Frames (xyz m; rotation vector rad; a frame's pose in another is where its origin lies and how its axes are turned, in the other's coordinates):
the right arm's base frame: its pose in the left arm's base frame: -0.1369 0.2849 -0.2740 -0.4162 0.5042 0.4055
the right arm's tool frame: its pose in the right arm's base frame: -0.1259 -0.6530 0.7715 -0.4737 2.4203 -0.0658
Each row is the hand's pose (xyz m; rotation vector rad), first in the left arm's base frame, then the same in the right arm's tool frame.
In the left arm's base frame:
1: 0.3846 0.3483 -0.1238 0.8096 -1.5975 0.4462
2: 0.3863 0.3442 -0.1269 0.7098 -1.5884 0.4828
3: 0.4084 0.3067 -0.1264 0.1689 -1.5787 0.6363
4: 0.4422 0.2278 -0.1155 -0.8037 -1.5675 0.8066
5: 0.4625 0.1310 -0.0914 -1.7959 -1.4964 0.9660
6: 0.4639 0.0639 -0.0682 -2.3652 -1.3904 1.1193
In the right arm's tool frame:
1: -0.2345 0.3108 0.6614 -0.3688 1.3529 -0.1994
2: -0.2324 0.3076 0.6653 -0.3479 1.4175 -0.1245
3: -0.2175 0.2676 0.6739 -0.2272 1.6642 0.3378
4: -0.1780 0.1909 0.6802 0.0407 1.7722 1.2706
5: -0.1161 0.1103 0.6739 0.4761 1.4230 2.1871
6: -0.0652 0.0626 0.6611 0.8506 1.0024 2.5942

